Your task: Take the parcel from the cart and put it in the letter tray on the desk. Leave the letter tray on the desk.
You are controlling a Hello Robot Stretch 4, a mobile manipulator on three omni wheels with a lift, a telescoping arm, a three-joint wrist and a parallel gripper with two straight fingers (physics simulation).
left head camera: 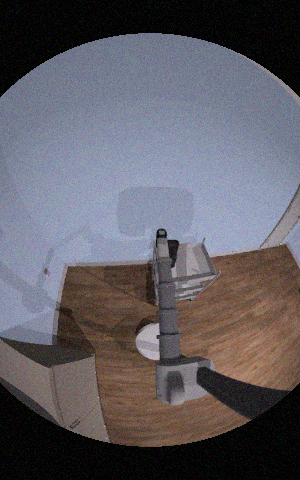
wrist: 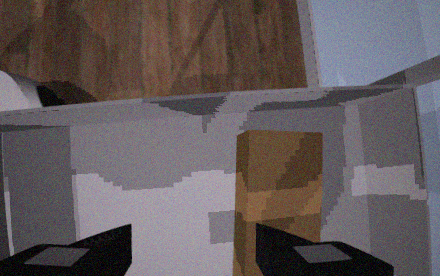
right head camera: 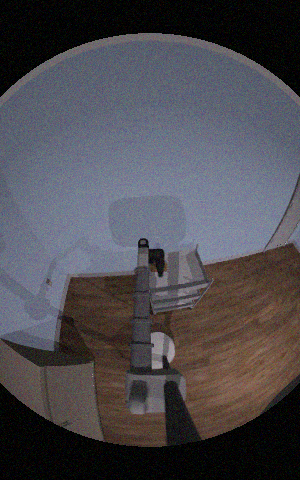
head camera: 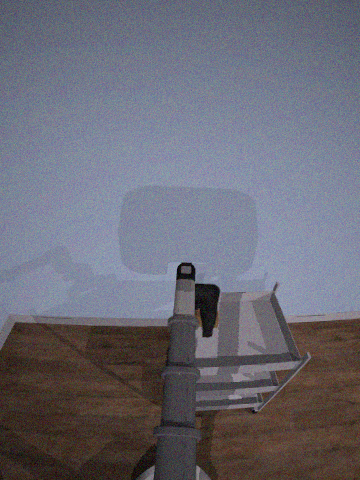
Labels:
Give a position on a white cart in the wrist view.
167, 165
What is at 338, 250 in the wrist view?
My gripper.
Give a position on a white cart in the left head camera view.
193, 265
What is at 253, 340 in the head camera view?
A white cart.

